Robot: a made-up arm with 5 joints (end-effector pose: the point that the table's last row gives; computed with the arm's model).
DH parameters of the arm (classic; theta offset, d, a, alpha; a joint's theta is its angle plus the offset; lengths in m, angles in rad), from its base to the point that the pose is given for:
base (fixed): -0.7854 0 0.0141 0
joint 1: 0.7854 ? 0 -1.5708
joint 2: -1.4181 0 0.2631 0
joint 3: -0.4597 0 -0.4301 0
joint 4: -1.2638 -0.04 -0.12 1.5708
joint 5: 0 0 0.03 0
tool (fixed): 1.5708 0.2 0 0
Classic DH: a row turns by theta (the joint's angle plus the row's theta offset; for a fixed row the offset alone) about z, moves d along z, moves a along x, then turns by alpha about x.
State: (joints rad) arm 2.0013 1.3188 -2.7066 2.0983 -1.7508
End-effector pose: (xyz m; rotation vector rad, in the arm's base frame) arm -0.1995 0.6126 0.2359 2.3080 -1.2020 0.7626
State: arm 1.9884 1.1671 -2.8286 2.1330 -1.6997
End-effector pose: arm -0.1984 0.6316 0.3875 2.4492 -1.3769 0.5409
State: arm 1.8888 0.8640 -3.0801 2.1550 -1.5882
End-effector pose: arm -0.1129 0.5872 0.6866 -2.5308 1.7979 0.0764
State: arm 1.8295 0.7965 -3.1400 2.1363 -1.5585
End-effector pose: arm -0.0694 0.5637 0.7514 -2.3707 1.8483 0.2488
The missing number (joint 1, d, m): 0.39
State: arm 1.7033 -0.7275 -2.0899 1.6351 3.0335
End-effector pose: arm 0.0324 0.1002 1.1038 -1.9452 -0.2351 0.0160
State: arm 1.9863 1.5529 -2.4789 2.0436 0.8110
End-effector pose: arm -0.1873 0.4825 0.0352 0.4411 2.2012 -1.1479
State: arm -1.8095 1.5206 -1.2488 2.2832 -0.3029
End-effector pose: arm -0.0589 -0.0859 0.0492 -0.5934 -0.0191 -0.5258
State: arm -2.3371 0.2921 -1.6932 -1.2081 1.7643
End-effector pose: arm -0.3669 -0.3862 0.9225 0.1668 -0.5290 0.9735
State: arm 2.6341 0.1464 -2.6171 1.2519 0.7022
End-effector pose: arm -0.3749 0.2276 1.0655 0.3654 -2.0016 -0.9019
